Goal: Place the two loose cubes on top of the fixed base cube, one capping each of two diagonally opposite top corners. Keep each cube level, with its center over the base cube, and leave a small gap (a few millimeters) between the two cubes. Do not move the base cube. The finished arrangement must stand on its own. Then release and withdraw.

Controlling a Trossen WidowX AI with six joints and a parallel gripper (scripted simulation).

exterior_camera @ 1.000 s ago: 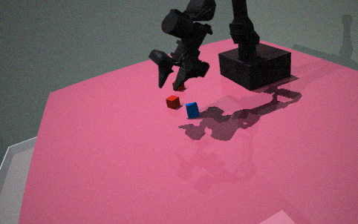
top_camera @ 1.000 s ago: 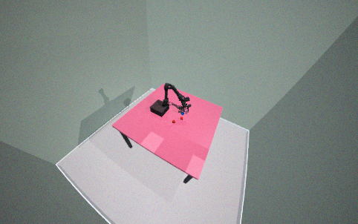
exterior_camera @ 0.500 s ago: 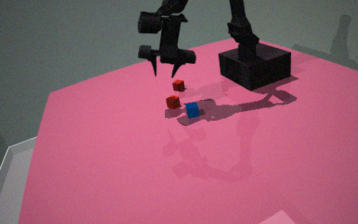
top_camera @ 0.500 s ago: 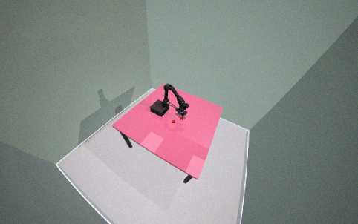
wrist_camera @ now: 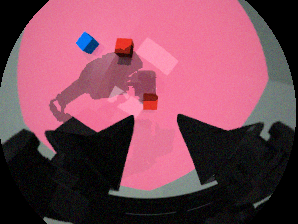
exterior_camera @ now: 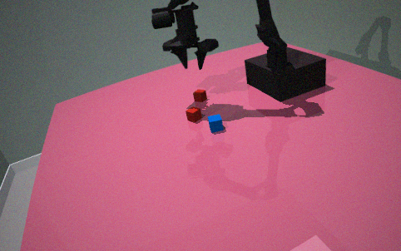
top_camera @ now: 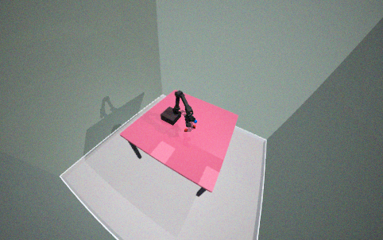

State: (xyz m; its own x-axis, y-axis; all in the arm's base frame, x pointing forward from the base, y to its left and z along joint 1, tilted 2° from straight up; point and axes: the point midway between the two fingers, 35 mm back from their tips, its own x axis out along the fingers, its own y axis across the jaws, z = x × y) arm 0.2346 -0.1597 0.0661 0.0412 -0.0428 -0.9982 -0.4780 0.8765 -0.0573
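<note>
Now: the blue cube 60 mm ahead of my gripper tip, 200 mm to the left of it and 100 mm below it.
</note>
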